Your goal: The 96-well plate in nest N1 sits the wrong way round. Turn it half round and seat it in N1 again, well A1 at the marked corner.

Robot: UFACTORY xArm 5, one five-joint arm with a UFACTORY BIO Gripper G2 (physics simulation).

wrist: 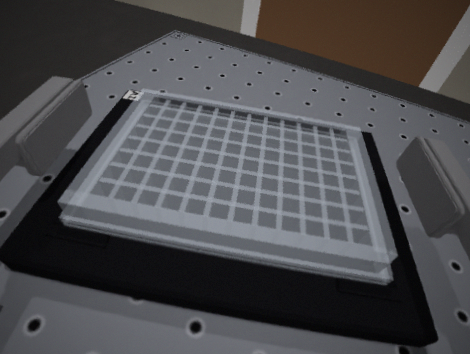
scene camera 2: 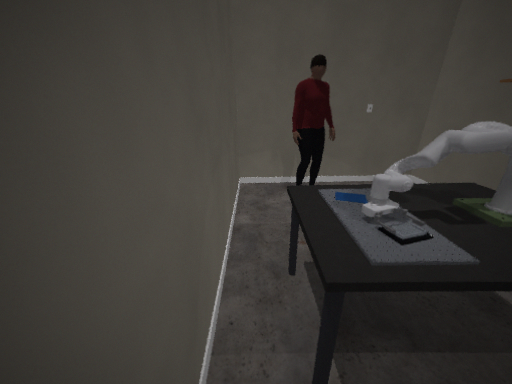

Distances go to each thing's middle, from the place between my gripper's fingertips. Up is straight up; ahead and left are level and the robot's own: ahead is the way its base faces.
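With the clear 96-well plate (wrist: 242,183), I find my hand 20 mm above it, 10 mm short of it and 10 mm to the left of it. There is also the black nest (wrist: 161,274), which is 30 mm below my hand, 10 mm ahead of it and 10 mm to the right of it.
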